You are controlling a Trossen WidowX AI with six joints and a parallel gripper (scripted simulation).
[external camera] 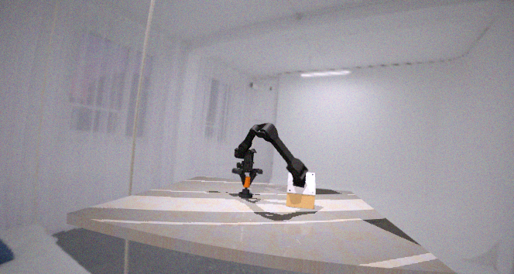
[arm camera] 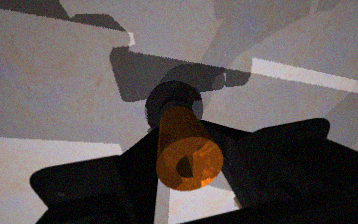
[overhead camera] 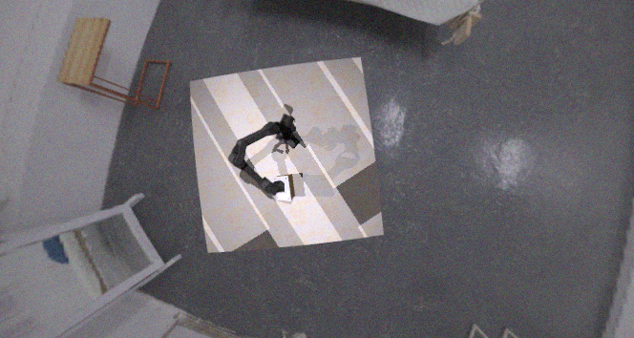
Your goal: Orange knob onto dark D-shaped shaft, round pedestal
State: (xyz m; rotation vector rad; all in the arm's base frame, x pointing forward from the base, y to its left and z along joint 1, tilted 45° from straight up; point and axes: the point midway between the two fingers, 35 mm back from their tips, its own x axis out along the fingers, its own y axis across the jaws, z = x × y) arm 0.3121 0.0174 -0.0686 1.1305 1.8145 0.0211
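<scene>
My gripper tip is 20 mm below the orange knob. From my gripper tip the other things lie so: dark round pedestal (40 mm below).
</scene>
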